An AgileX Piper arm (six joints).
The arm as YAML. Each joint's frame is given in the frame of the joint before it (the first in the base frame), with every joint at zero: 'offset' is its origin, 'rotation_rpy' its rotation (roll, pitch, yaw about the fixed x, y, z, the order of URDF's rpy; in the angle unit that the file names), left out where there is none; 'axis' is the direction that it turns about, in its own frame. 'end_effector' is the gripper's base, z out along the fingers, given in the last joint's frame.
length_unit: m
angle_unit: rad
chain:
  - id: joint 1
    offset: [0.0, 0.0, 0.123]
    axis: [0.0, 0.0, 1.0]
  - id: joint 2
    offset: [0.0, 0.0, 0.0]
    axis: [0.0, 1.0, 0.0]
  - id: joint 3
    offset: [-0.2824, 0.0, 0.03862]
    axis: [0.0, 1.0, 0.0]
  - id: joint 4
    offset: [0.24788, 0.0, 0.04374]
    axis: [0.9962, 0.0, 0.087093]
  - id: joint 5
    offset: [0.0, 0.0, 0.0]
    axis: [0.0, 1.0, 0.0]
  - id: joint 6
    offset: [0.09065, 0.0, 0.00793]
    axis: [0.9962, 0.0, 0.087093]
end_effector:
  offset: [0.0, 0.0, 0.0]
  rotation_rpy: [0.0, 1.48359, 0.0]
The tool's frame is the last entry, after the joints.
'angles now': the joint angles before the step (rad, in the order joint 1, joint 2, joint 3, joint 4, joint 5, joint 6). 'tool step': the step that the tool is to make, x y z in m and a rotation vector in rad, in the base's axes. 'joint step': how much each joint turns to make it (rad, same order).
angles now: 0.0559, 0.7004, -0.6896, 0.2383, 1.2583, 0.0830
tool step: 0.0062, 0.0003, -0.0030, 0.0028, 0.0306, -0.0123
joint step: -0.0001, 0.0336, 0.0001, 0.0001, -0.0061, 0.0119
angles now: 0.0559, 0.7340, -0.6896, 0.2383, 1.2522, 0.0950
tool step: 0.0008, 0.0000, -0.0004, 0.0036, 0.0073, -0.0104
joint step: -0.0007, 0.0047, -0.0002, 0.0002, 0.0002, 0.0108
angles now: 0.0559, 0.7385, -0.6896, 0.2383, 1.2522, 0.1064
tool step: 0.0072, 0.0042, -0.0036, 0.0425, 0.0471, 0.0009
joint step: 0.0003, 0.0448, 0.0001, 0.0451, -0.0003, 0.0000
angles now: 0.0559, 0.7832, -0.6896, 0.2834, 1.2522, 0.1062
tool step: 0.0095, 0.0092, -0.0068, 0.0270, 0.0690, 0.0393
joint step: 0.0539, 0.0688, 0.0000, 0.0292, -0.0060, 0.0127
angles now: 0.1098, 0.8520, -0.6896, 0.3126, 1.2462, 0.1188
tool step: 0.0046, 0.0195, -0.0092, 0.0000, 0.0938, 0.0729
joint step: 0.1488, 0.0753, 0.0000, 0.0001, -0.0065, 0.0792
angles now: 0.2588, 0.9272, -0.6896, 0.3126, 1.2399, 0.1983
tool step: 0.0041, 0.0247, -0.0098, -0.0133, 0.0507, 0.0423
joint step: 0.1711, 0.0777, -0.0016, -0.0139, -0.0606, 0.1204
